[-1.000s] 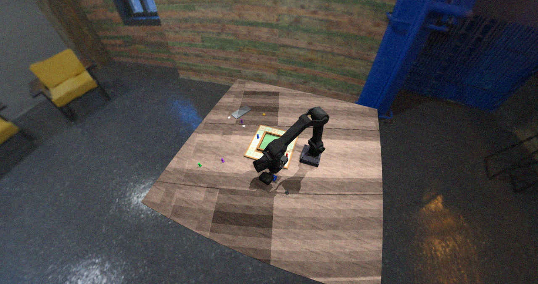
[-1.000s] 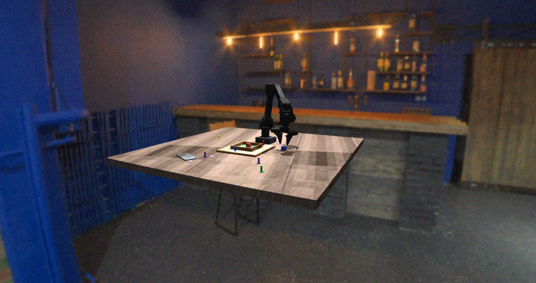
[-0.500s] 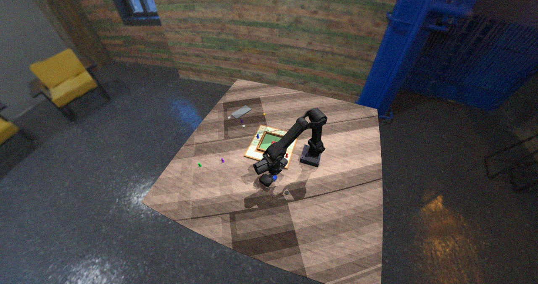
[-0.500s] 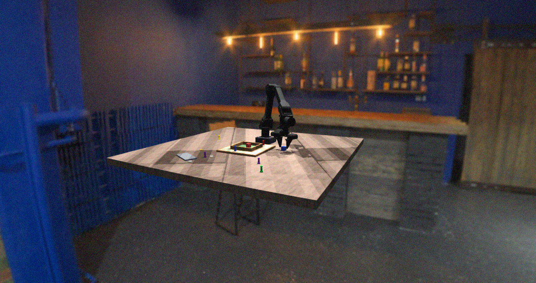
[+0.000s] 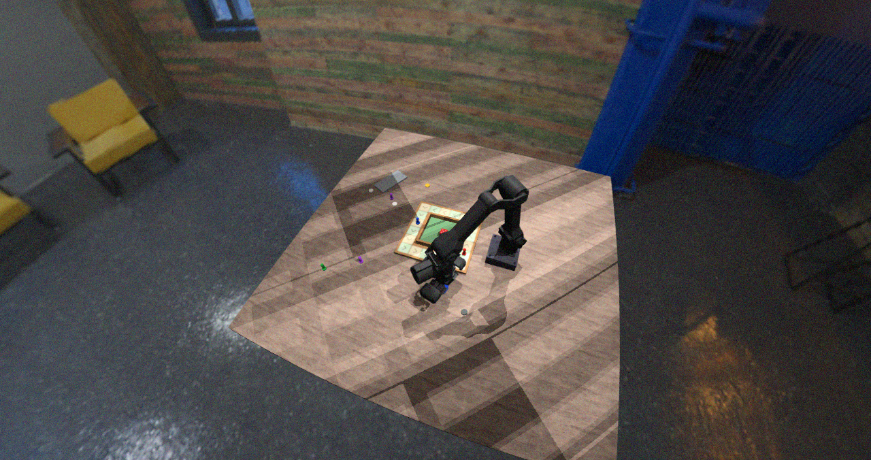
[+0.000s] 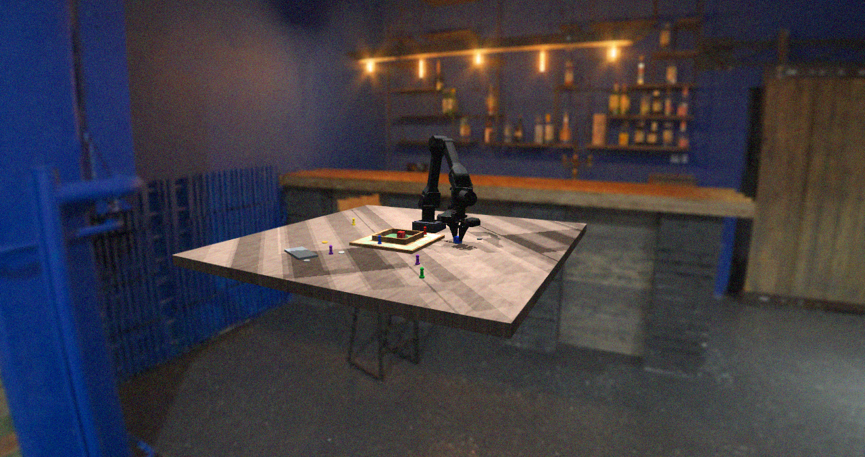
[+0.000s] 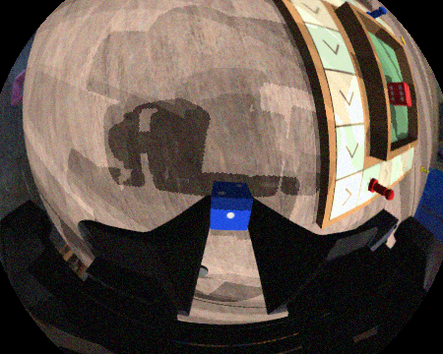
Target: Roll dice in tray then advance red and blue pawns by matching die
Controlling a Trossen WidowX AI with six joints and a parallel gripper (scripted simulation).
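My gripper tip is now 16 cm to the left of the red pawn, 2 cm below it and 2 cm past it. Round my gripper tip: green pawn 45 cm ahead, 11 cm to the left, 1 cm above; blue pawn 23 cm to the right, 21 cm ahead, 2 cm above; dark token 10 cm behind, 5 cm to the left, 1 cm below.
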